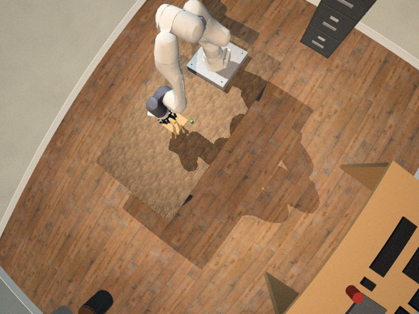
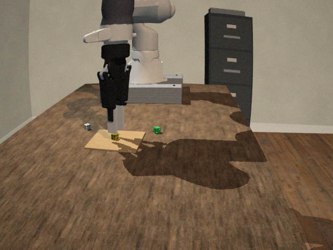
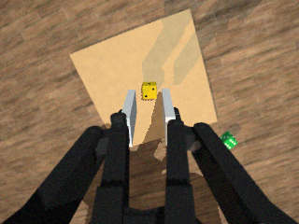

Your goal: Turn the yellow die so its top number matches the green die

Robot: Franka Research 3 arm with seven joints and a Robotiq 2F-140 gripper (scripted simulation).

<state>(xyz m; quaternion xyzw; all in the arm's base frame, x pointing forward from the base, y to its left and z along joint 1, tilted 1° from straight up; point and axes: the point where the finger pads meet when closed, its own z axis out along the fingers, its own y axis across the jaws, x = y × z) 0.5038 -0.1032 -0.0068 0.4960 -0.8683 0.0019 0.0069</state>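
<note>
My gripper is now 50 mm above the yellow die. From my hand the other things lie so: white die: 100 mm to the right, 100 mm behind, 50 mm below; then tan mat: 60 mm below; then green die: 110 mm to the left, 50 mm below, 50 mm behind.
</note>
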